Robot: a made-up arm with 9 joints.
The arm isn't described. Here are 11 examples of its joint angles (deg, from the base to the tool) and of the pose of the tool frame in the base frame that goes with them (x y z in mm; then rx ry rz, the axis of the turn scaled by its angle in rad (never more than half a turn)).
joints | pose
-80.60 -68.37 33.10 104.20 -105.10 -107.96 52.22 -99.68 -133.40 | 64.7 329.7 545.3 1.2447 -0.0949 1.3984
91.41 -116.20 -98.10 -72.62 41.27 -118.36 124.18 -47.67 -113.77 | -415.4 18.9 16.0 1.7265 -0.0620 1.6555
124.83 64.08 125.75 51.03 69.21 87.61 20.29 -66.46 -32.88 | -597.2 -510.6 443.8 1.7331 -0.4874 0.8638
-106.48 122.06 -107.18 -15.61 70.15 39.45 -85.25 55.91 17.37 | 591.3 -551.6 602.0 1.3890 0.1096 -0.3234
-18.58 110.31 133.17 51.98 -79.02 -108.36 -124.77 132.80 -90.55 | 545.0 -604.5 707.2 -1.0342 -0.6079 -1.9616
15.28 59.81 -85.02 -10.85 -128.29 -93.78 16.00 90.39 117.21 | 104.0 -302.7 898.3 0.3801 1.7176 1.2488
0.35 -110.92 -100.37 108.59 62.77 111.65 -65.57 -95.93 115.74 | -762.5 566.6 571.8 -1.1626 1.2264 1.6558
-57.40 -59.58 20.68 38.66 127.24 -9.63 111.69 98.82 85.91 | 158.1 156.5 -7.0 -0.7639 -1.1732 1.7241
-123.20 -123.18 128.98 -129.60 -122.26 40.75 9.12 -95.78 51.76 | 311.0 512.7 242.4 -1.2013 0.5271 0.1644
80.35 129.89 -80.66 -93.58 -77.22 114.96 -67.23 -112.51 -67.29 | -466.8 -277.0 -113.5 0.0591 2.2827 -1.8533
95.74 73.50 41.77 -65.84 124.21 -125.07 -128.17 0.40 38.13 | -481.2 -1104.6 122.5 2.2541 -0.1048 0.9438
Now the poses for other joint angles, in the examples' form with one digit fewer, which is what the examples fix.
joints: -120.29 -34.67 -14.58 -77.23 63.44 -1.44 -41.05 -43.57 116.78
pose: -246 399 -550 -1.619 1.002 1.363
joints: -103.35 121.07 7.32 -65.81 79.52 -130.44 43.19 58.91 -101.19
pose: 282 -189 152 -0.875 1.935 0.762
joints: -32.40 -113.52 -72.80 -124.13 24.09 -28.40 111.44 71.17 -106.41
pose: 74 45 442 -2.496 -0.826 1.311
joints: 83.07 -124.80 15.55 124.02 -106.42 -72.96 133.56 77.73 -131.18
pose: -652 108 205 1.482 -1.869 -0.368
